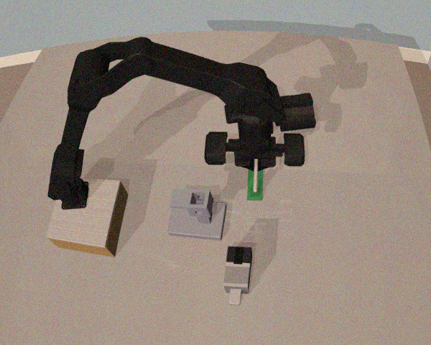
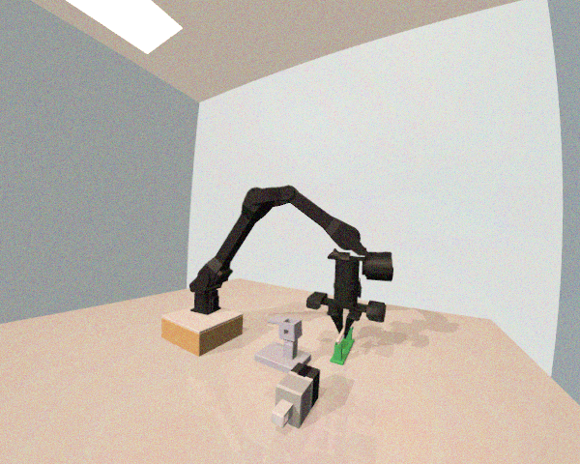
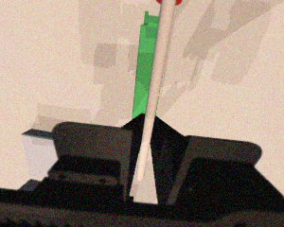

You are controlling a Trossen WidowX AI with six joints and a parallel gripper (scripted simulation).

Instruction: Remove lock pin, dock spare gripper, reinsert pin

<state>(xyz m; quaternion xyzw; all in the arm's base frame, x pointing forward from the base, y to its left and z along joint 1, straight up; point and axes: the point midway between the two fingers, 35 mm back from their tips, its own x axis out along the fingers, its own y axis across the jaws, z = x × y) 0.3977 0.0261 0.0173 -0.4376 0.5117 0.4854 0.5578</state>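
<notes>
Now: the green pin holder 20 mm to the left of my gripper tip and 20 mm below it. From my gripper tip the other things lie so: spare gripper: 230 mm to the right, 60 mm behind, 20 mm below; then grey mount: 120 mm behind, 80 mm to the right, 10 mm above.
</notes>
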